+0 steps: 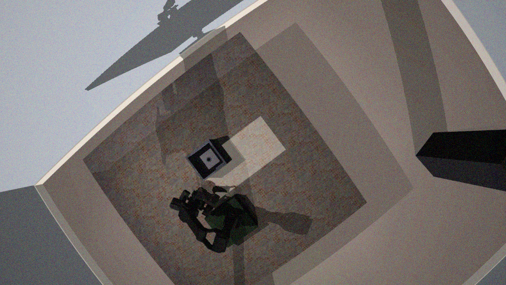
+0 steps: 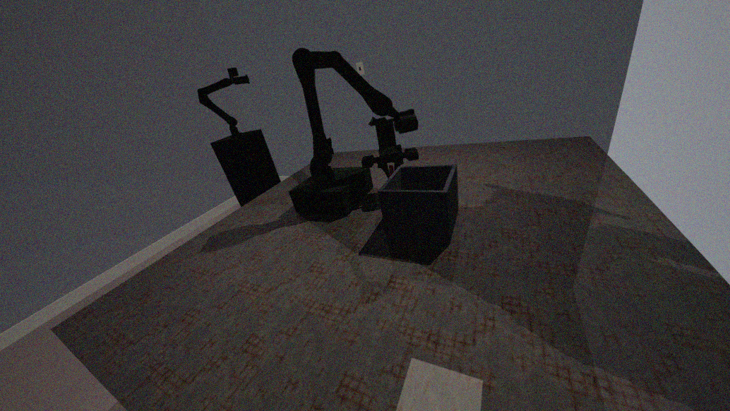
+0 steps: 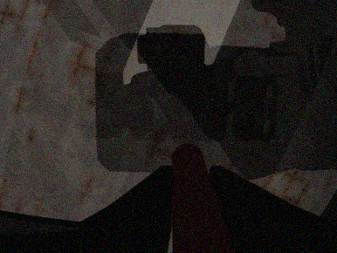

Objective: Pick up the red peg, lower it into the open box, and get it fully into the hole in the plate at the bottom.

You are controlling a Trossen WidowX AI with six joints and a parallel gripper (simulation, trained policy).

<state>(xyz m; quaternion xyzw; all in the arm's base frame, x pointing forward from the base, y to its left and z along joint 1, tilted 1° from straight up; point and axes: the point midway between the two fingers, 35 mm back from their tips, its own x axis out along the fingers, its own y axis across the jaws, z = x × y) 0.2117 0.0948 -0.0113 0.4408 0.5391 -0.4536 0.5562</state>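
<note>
My gripper tip is 11 cm short of the grey plate, 21 cm to the left of it and 1 cm below it. Also, from my gripper tip: red peg: 2 cm above.
</note>
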